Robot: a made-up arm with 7 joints.
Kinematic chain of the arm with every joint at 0, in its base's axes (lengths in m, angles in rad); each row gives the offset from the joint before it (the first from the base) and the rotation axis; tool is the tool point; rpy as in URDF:
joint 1: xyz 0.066 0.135 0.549 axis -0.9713 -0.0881 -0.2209
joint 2: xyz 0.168 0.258 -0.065 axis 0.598 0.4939 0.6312
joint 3: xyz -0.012 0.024 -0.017 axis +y
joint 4: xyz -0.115 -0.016 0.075 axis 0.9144 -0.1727 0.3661
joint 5: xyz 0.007 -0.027 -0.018 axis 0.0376 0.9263 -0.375
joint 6: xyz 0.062 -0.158 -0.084 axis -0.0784 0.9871 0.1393
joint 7: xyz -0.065 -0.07 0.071 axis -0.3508 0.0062 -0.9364
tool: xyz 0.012 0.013 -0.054 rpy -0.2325 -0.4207 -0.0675
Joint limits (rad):
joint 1: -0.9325..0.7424
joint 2: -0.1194..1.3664
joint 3: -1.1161..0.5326
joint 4: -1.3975..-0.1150
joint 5: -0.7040..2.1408
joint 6: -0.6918..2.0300
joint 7: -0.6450..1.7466
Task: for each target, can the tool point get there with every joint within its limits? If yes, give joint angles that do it. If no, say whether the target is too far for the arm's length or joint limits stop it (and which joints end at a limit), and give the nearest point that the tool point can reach.
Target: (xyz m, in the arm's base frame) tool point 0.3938 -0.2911 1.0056
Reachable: no: joint limits stop it (at a limit: joint 1, joint 3, joint 4, joint 6, joint 7) | nearest point 0.2766 -0.0208 0.8470 | short by 0.335 m
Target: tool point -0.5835 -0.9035 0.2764
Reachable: no: too far | nearest point -0.0222 -0.0654 0.3679 | short by 1.013 m
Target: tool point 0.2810 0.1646 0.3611
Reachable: yes | joints -0.2650 0.9328 -0.0106 -0.3150 -0.3183 -0.3239 1.4812
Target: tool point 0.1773 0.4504 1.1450
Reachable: no: joint limits stop it (at a limit: joint 2, joint 3, joint 4, joint 5, joint 7) | nearest point 0.1211 0.3865 1.0223 | short by 0.149 m
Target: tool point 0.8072 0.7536 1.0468
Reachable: no: too far | nearest point 0.4967 0.4415 0.7674 | short by 0.521 m
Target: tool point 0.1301 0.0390 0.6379
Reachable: yes | joints -0.7255 0.3750 0.2705 -0.7827 1.2773 1.7972 0.0858
